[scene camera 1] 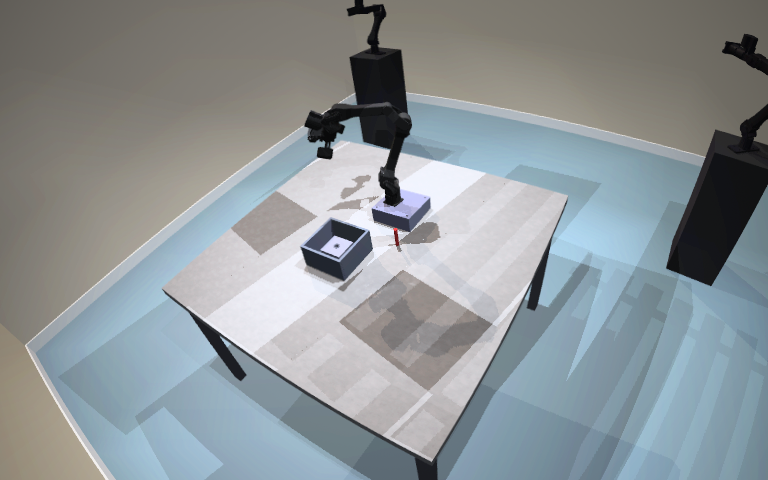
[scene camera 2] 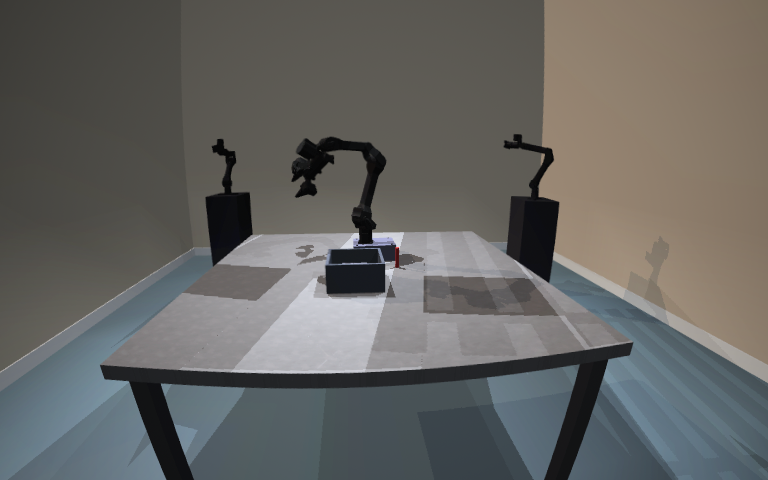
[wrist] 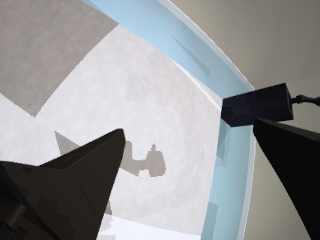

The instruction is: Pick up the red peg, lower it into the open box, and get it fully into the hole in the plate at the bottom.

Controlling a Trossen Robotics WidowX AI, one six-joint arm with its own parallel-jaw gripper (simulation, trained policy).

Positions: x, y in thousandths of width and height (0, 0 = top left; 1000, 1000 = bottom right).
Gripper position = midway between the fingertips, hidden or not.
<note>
In view: the gripper (scene camera 2: 383, 395) and a dark blue box (scene camera 2: 481, 578).
The gripper also shows in the wrist view (wrist: 595, 544). The wrist view misses the dark blue box: it is out of frame.
</note>
